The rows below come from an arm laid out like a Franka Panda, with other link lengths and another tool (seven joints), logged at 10 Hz.
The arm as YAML. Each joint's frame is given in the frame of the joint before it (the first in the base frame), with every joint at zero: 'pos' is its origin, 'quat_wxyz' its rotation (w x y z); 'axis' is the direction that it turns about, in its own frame. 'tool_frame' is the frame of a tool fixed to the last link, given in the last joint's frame.
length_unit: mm
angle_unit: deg
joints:
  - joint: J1
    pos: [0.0, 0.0, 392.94]
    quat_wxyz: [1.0, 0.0, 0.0, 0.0]
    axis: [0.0, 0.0, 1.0]
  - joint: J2
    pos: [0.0, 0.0, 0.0]
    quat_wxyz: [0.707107, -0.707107, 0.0, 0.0]
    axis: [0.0, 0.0, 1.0]
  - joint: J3
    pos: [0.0, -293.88, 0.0]
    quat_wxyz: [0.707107, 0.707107, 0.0, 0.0]
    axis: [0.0, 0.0, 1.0]
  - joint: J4
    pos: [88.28, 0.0, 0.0]
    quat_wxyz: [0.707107, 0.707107, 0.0, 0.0]
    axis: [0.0, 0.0, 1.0]
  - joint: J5
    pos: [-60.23, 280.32, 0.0]
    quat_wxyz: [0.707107, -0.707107, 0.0, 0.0]
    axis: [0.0, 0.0, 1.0]
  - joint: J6
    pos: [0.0, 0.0, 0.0]
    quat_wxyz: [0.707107, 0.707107, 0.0, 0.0]
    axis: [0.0, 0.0, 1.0]
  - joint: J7
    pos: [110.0, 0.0, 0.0]
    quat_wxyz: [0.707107, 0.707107, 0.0, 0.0]
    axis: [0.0, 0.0, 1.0]
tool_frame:
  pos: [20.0, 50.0, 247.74]
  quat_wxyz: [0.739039, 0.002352, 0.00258, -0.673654]
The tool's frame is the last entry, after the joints.
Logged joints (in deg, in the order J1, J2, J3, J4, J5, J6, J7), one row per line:
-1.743, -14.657, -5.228, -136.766, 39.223, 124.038, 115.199
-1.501, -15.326, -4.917, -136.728, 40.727, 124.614, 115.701
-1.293, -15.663, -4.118, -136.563, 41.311, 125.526, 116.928
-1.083, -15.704, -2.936, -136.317, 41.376, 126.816, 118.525
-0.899, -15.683, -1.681, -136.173, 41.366, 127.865, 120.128
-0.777, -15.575, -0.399, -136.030, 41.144, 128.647, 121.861
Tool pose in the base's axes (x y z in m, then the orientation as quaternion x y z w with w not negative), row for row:
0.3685, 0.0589, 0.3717, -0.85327, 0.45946, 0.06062, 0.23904
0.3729, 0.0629, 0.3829, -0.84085, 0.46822, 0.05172, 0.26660
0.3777, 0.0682, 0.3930, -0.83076, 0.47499, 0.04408, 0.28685
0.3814, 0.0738, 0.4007, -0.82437, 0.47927, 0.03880, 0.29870
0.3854, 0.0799, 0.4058, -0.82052, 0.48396, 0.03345, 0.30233
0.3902, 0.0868, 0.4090, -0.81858, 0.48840, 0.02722, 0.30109
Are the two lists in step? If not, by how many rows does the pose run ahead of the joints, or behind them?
The pose runs 2 rows behind the joints: the pose in row i belongs to the joints in row i - 2.
